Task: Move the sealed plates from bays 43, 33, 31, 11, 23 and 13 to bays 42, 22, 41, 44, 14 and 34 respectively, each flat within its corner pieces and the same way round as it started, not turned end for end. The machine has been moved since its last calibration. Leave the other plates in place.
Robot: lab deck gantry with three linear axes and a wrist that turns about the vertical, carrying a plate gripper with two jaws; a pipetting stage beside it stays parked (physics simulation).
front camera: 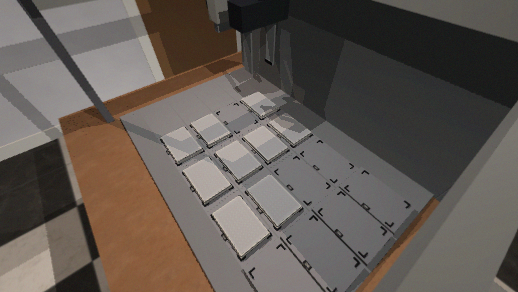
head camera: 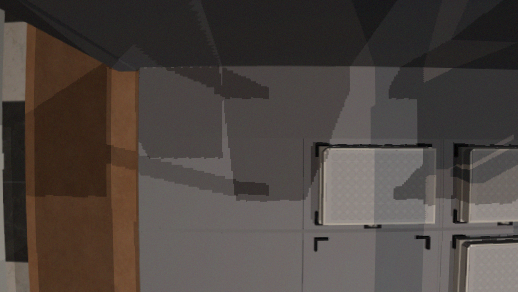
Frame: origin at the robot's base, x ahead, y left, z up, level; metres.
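Where they show: gripper, fingertip midpoint: (front camera: 259,67); robot's base, link origin: (front camera: 160,140).
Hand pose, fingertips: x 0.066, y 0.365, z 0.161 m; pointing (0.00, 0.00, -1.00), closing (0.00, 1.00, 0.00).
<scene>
Each offset is from my fingertips to the top centre of the thing. "pt": to the spot under its first point.
My gripper (front camera: 260,69) is open and empty, high at the back left beyond the plates; its jaws do not show in the head view. Sealed plates lie flat in bay 41 @[pt dx +0.007, dy -0.006, dz -0.146 m] (front camera: 259,104) (head camera: 377,185), bay 42 @[pt dx +0.178, dy -0.010, dz -0.146 m] (front camera: 290,130) (head camera: 492,187), bay 22 @[pt dx +0.171, dy -0.218, dz -0.146 m] (front camera: 238,160), bay 23 @[pt dx +0.334, dy -0.219, dz -0.146 m] (front camera: 274,200), bay 11 @[pt dx +0.013, dy -0.321, dz -0.146 m] (front camera: 182,145) and bay 13 @[pt dx +0.334, dy -0.327, dz -0.146 m] (front camera: 240,226). Bays 31, 33, 43, 44, 34 and 14 hold no plate, and their corner pieces show. The number labels are too small or covered to read; the bays are judged by position.
Other plates lie in bay 32 @[pt dx +0.170, dy -0.112, dz -0.146 m] (front camera: 265,143) (head camera: 492,265), bay 21 @[pt dx +0.009, dy -0.214, dz -0.146 m] (front camera: 211,129) and bay 12 @[pt dx +0.173, dy -0.324, dz -0.146 m] (front camera: 207,180). A dark wall (front camera: 380,95) (head camera: 300,32) stands behind the back row. A wooden edge (front camera: 120,185) (head camera: 124,215) borders the deck. Broad shadows cross the back row.
</scene>
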